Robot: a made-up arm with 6 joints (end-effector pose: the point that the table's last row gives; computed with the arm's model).
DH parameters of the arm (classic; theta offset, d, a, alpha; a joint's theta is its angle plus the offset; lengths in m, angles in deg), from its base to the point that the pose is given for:
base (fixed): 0 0.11 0 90
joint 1: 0 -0.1 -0.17 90
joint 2: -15.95 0 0.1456 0
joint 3: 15.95 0.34 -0.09 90
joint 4: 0 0.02 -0.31 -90
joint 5: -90 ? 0.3 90
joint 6: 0 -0.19 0.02 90
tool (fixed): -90 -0.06 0 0
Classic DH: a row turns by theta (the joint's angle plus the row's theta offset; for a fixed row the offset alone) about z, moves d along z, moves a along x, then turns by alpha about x.
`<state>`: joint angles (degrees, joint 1 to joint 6).
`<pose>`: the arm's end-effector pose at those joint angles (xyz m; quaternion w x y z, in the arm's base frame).
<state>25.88 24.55 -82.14 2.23 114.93 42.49</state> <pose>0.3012 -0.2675 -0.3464 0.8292 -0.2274 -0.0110 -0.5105</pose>
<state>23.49 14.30 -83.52 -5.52 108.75 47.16</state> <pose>0.3501 -0.1567 -0.3437 0.8897 -0.2619 -0.0478 -0.3710</pose>
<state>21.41 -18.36 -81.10 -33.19 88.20 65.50</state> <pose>0.2997 0.1825 -0.3409 0.9332 -0.2881 -0.2118 0.0365</pose>
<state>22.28 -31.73 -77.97 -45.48 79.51 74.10</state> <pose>0.2200 0.2676 -0.3325 0.9019 -0.2653 -0.2998 0.1622</pose>
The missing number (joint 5, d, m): 0.15
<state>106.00 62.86 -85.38 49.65 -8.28 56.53</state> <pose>0.4740 0.1436 -0.2813 0.6509 -0.6040 -0.4437 -0.1210</pose>
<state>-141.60 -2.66 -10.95 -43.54 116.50 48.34</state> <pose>-0.3478 -0.1301 0.5935 0.0729 -0.6632 0.6796 -0.3049</pose>
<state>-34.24 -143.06 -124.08 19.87 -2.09 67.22</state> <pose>-0.2790 0.4147 -0.2763 0.4750 -0.4177 0.6541 -0.4148</pose>
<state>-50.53 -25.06 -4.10 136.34 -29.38 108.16</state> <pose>-0.1797 0.4720 0.2475 0.0038 0.1298 0.4412 0.8880</pose>
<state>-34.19 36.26 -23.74 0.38 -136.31 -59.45</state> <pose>-0.9643 0.1126 0.1623 0.2607 0.4510 0.5386 0.6623</pose>
